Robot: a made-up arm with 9 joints. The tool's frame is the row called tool.
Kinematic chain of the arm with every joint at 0, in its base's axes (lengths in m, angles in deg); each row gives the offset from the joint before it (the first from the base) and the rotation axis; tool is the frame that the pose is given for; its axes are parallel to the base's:
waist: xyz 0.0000 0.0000 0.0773 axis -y
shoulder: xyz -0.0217 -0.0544 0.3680 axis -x
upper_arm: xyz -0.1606 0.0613 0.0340 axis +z
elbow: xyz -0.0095 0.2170 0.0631 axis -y
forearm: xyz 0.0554 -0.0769 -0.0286 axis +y
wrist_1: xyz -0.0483 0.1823 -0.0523 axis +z
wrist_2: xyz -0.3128 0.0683 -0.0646 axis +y
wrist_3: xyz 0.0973 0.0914 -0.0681 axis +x
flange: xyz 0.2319 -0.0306 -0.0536 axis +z
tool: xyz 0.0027 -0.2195 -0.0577
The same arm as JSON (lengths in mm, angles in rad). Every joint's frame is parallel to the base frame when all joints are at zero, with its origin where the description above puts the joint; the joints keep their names.
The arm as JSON. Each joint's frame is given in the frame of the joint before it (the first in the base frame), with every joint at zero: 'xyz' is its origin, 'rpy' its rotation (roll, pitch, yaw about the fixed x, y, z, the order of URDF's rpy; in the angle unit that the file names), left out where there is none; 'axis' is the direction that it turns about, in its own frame. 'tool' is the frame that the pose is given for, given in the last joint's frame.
{"units": {"length": "mm", "angle": "rad"}, "joints": [
  {"name": "waist", "type": "revolute", "origin": {"xyz": [0.0, 0.0, 77.3]}, "axis": [0.0, -1.0, 0.0]},
  {"name": "shoulder", "type": "revolute", "origin": {"xyz": [-21.7, -54.4, 368.0]}, "axis": [-1.0, 0.0, 0.0]},
  {"name": "upper_arm", "type": "revolute", "origin": {"xyz": [-160.6, 61.3, 34.0]}, "axis": [0.0, 0.0, 1.0]},
  {"name": "elbow", "type": "revolute", "origin": {"xyz": [-9.5, 217.0, 63.1]}, "axis": [0.0, -1.0, 0.0]},
  {"name": "forearm", "type": "revolute", "origin": {"xyz": [55.4, -76.9, -28.6]}, "axis": [0.0, 1.0, 0.0]},
  {"name": "wrist_1", "type": "revolute", "origin": {"xyz": [-48.3, 182.3, -52.3]}, "axis": [0.0, 0.0, 1.0]},
  {"name": "wrist_2", "type": "revolute", "origin": {"xyz": [-312.8, 68.3, -64.6]}, "axis": [0.0, 1.0, 0.0]},
  {"name": "wrist_3", "type": "revolute", "origin": {"xyz": [97.3, 91.4, -68.1]}, "axis": [1.0, 0.0, 0.0]},
  {"name": "flange", "type": "revolute", "origin": {"xyz": [231.9, -30.6, -53.6]}, "axis": [0.0, 0.0, 1.0]}
], "tool": {"origin": {"xyz": [2.7, -219.5, -57.7]}}}

